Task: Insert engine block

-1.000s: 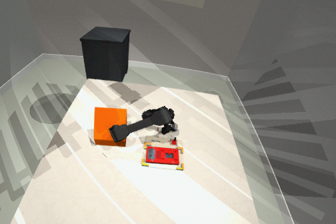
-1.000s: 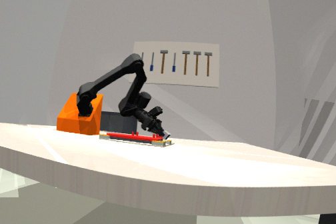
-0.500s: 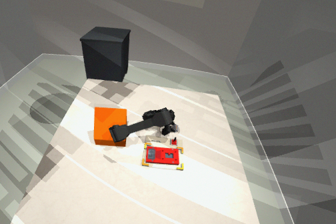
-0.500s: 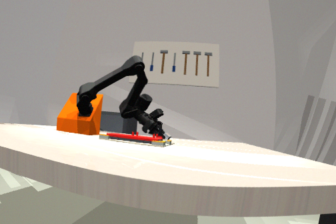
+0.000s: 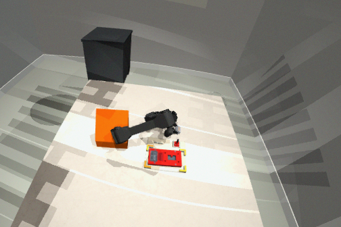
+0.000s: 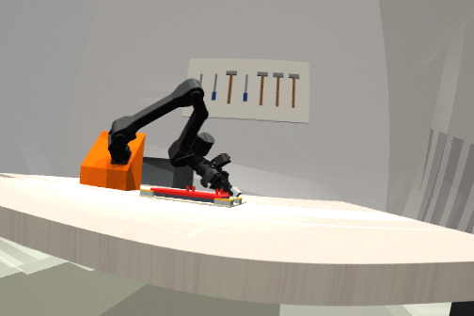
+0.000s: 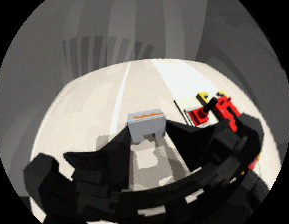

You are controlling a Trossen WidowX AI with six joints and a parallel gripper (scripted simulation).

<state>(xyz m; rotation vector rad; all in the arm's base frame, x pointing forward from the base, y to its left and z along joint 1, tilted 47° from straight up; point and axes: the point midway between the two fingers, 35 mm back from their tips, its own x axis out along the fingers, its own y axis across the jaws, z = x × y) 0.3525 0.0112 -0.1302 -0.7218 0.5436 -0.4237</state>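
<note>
The engine block is 10 mm behind my gripper tip.
</note>
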